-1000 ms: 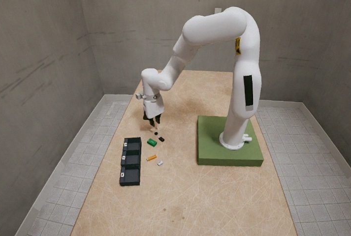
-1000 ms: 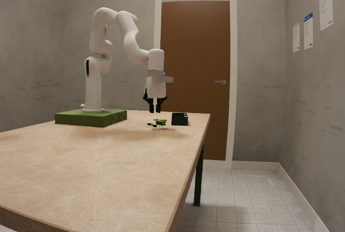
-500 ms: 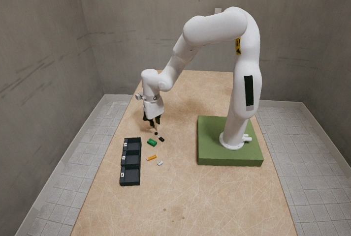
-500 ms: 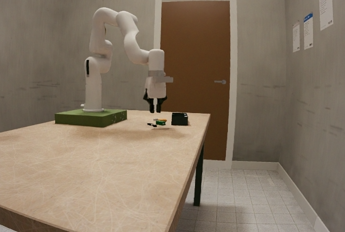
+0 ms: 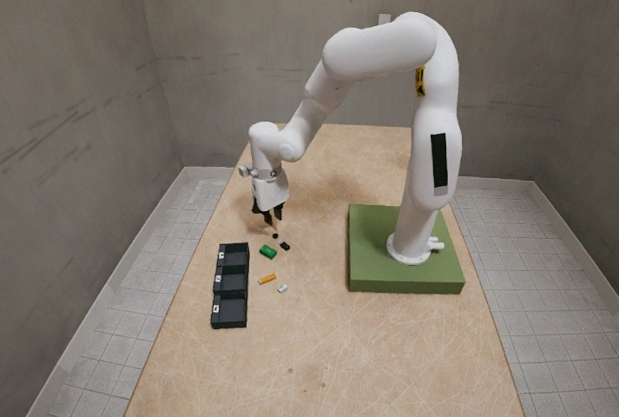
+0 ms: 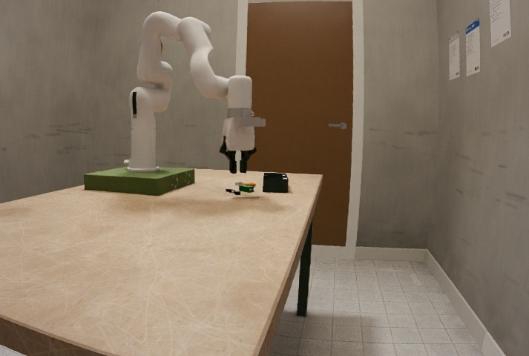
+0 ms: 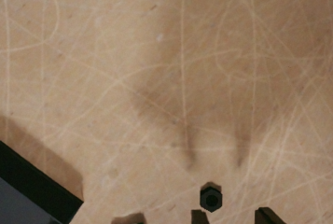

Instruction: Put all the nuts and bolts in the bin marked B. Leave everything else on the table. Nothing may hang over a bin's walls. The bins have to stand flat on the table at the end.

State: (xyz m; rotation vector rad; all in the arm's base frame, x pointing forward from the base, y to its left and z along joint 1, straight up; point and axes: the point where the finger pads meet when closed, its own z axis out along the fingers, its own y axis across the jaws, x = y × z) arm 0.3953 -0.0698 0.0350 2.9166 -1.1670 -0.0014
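My gripper is now 90 mm above the small black nut. From my hand the other things lie so: small piece (50 mm behind, 200 mm to the left, 80 mm below); then green block (20 mm ahead, 70 mm to the left, 80 mm below); then orange cylinder (10 mm behind, 170 mm to the left, 80 mm below).
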